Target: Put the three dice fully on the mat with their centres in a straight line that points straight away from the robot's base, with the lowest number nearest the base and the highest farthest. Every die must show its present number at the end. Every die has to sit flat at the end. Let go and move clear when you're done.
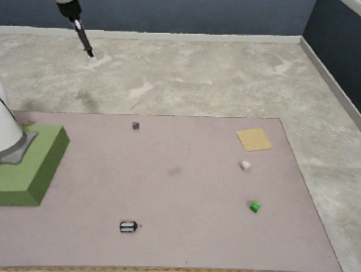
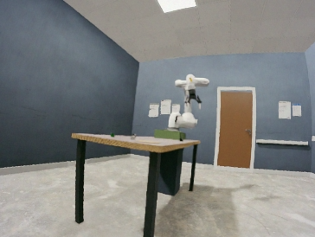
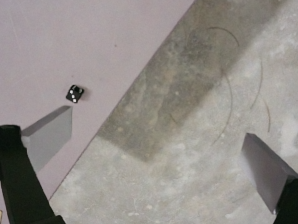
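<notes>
Now: hand 700 mm short of the green die, 530 mm to the left of it and 360 mm above it. Also, from my hand: white die 700 mm ahead, 360 mm below, 330 mm to the right; mat 780 mm ahead, 380 mm below, 160 mm to the right; black die 360 mm below, 170 mm ahead, 80 mm to the right.
</notes>
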